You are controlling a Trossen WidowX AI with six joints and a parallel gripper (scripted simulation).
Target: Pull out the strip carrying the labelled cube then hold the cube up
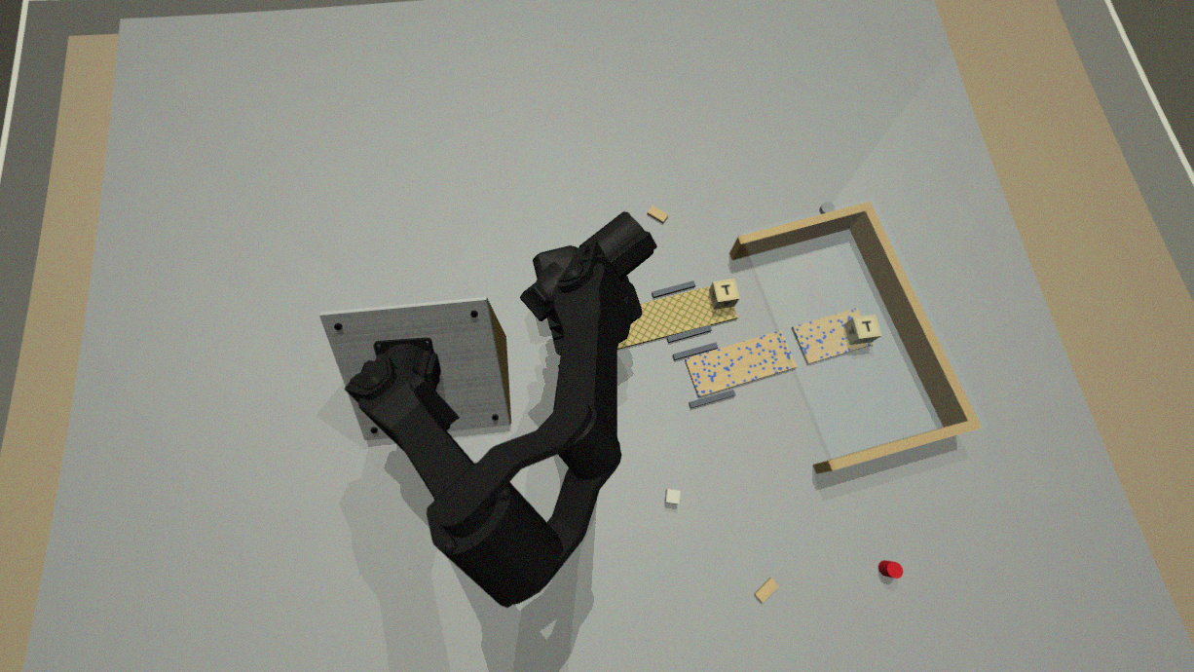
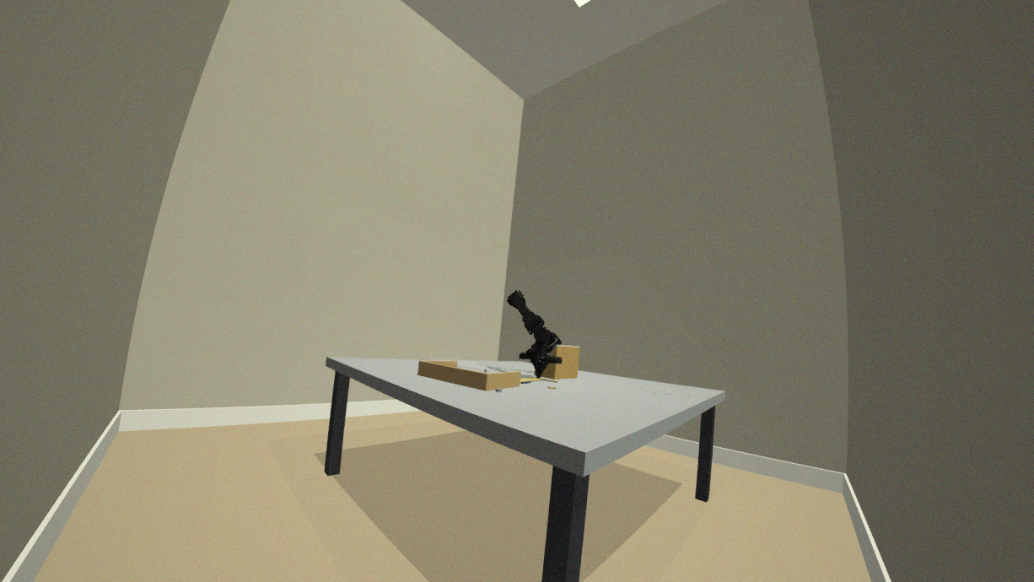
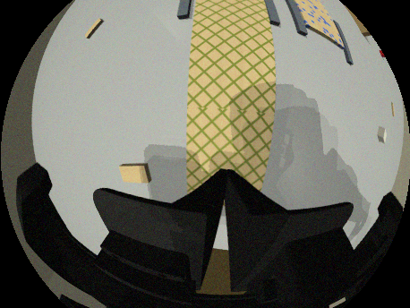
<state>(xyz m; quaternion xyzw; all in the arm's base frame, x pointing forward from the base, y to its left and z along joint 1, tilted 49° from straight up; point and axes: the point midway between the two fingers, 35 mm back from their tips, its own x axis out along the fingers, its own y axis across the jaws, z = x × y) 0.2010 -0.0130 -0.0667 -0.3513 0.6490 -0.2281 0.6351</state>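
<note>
Right now the cross-hatched strip is 10 cm ahead of my gripper tip and 2 cm to the left of it. Also, from my gripper tip: red cylinder (35 cm ahead, 32 cm to the right, 1 cm above).
</note>
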